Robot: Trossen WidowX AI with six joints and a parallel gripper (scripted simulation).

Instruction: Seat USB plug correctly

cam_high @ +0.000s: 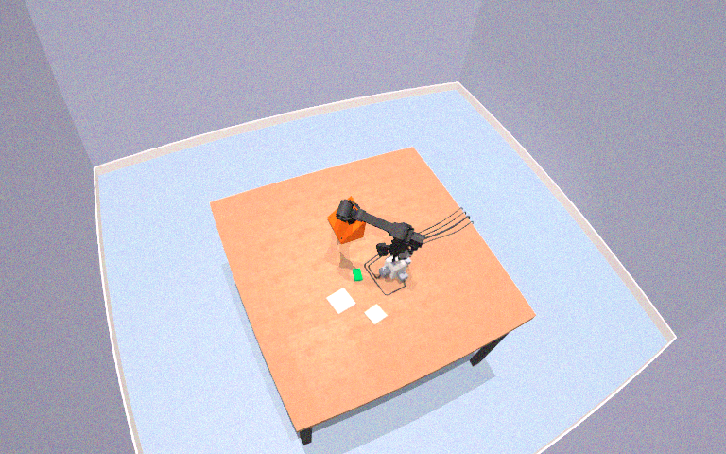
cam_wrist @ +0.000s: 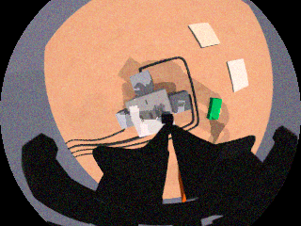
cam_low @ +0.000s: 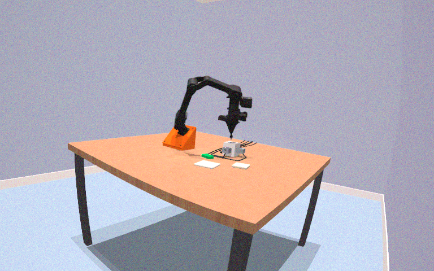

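Now: gripper tip 2 cm above the usb plug. The rest, counted from my gripper tip: green block 16 cm to the right, 13 cm below, 2 cm behind.
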